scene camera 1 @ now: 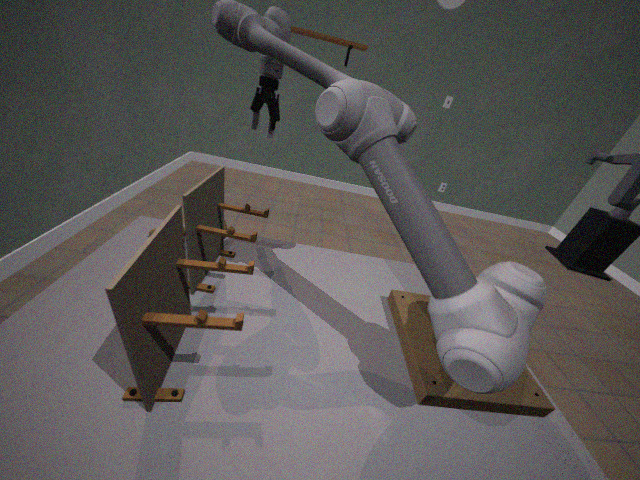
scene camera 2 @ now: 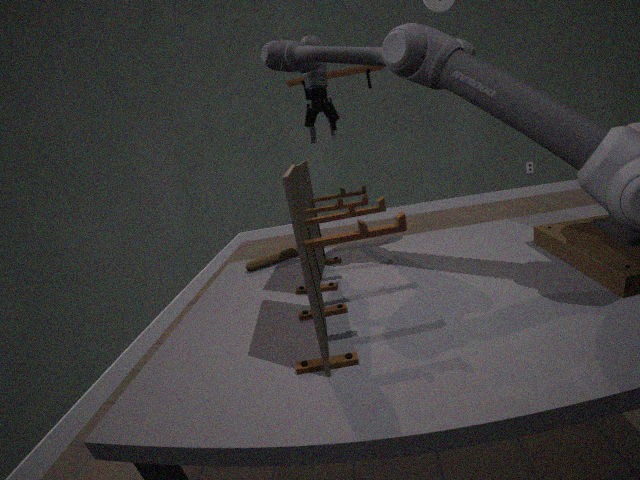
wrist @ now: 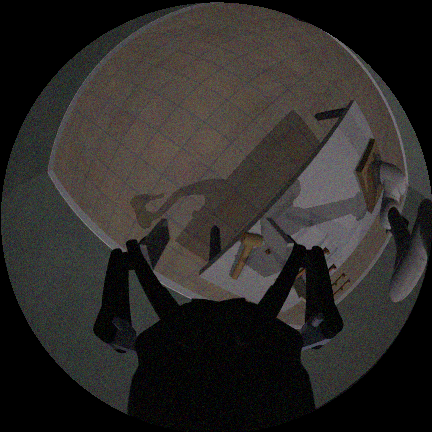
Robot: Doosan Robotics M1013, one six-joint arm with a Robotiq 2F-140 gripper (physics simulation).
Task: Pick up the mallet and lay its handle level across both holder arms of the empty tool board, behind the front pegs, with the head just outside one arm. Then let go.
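Seen in the pictures: gripper, fingertip midpoint: (scene camera 1: 261, 133) (scene camera 2: 323, 141) (wrist: 215, 228); arm's base, origin of the base link: (wrist: 377, 170).
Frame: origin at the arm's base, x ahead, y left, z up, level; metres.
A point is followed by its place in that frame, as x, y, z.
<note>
The wooden mallet (scene camera 2: 264, 261) @(1.093, -0.079, -0.022) (wrist: 241, 262) @(1.055, -0.136, -0.009) lies on the table behind the boards. The board partly hides it in scene camera 2; its head and handle both show in the wrist view. Two upright tool boards (scene camera 1: 147, 289) @(0.765, 0.360, 0.217) (scene camera 1: 206, 206) @(0.870, 0.021, 0.199) stand in a row, each with two pegged holder arms that carry no tool. A near holder arm (scene camera 1: 173, 319) @(0.711, 0.373, 0.180) (scene camera 2: 336, 238) @(0.706, 0.378, 0.179) sticks out level from the nearer board. My gripper (scene camera 1: 262, 130) @(0.928, -0.484, 0.322) (scene camera 2: 323, 136) @(0.928, -0.484, 0.322) (wrist: 215, 228) @(0.928, -0.484, 0.322) is open and empty, pointing down, high above the boards and the mallet.
The white table (scene camera 1: 320, 444) @(0.398, 0.386, -0.048) (scene camera 2: 206, 403) @(0.943, 0.521, -0.048) bears the boards and my arm's wooden base block (scene camera 1: 413, 343) @(0.193, 0.097, 0.001) (scene camera 2: 578, 250) @(0.207, 0.089, 0.001). A wooden rail (scene camera 1: 329, 37) (scene camera 2: 347, 73) is on the wall behind my gripper. A black pedestal (scene camera 1: 599, 242) stands at the right in scene camera 1.
</note>
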